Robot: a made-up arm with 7 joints.
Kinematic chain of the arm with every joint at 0, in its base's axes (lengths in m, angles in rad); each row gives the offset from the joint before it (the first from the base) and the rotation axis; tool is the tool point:
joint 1: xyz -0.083 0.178 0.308 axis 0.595 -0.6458 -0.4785
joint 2: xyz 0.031 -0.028 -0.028 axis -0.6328 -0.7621 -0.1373
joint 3: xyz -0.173 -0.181 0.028 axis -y
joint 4: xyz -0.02 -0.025 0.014 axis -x
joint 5: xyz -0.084 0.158 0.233 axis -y
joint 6: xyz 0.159 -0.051 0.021 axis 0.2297 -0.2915 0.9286
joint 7: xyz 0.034 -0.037 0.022 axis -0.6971 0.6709 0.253
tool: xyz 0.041 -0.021 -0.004
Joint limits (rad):
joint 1: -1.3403..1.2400
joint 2: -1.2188..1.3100
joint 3: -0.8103..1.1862
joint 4: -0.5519..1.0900
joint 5: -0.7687..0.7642
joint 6: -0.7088..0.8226
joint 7: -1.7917..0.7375
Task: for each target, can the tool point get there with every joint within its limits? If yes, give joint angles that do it. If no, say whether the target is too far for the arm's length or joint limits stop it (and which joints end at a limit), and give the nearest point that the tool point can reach.
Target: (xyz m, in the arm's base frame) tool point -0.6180 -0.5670 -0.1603
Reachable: no: too far | nearest point -0.4688 -0.3372 -0.0147 | short by 0.310 m
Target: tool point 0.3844 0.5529 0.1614
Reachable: no: joint limits stop it (at a limit: joint 1, joint 2, joint 3, joint 5, joint 6) | nearest point 0.1704 0.4928 0.1772 | short by 0.223 m
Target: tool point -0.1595 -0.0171 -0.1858
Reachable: no: joint limits stop it (at a limit: joint 1, joint 2, joint 4, joint 6, joint 7) | nearest point -0.2448 -0.0711 -0.0678 | short by 0.155 m
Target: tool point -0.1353 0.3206 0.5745
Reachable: yes | joints -0.9602 0.9835 -0.4335 0.1224 0.3424 -0.3044 -1.5753
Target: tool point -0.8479 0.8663 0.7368
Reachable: no: too far | nearest point -0.5021 0.4248 0.3718 | short by 0.669 m
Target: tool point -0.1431 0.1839 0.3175
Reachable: yes | joints 0.7345 0.8838 -0.1288 0.7799 -0.4318 0.4652 -0.9019
